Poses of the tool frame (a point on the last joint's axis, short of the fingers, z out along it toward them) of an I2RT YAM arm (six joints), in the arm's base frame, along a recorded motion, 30 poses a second.
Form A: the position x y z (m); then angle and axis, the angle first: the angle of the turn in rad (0 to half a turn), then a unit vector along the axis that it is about.
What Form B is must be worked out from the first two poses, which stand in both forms.
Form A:
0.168, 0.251, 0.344, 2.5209, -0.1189, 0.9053, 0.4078
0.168, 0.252, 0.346, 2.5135, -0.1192, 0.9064, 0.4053
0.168, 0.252, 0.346, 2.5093, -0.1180, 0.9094, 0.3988
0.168, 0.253, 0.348, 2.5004, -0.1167, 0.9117, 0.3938
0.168, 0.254, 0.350, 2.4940, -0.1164, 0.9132, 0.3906
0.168, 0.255, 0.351, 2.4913, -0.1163, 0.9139, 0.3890
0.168, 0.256, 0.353, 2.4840, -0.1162, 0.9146, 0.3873
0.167, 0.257, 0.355, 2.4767, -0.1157, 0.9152, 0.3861
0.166, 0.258, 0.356, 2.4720, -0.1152, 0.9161, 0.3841
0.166, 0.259, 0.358, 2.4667, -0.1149, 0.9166, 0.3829
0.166, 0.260, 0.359, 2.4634, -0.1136, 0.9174, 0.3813
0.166, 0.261, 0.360, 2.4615, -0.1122, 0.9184, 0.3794
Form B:
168, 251, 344, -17.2, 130.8, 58.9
168, 252, 346, -17.2, 130.5, 58.4
168, 252, 346, -17.0, 130.7, 57.3
168, 253, 348, -16.7, 130.6, 56.4
168, 254, 350, -16.6, 130.5, 55.8
168, 255, 351, -16.6, 130.4, 55.5
168, 256, 353, -16.5, 130.2, 55.1
167, 257, 355, -16.4, 129.9, 54.8
166, 258, 356, -16.3, 129.7, 54.4
166, 259, 358, -16.2, 129.5, 54.1
166, 260, 359, -16.0, 129.5, 53.8
166, 261, 360, -15.8, 129.5, 53.5

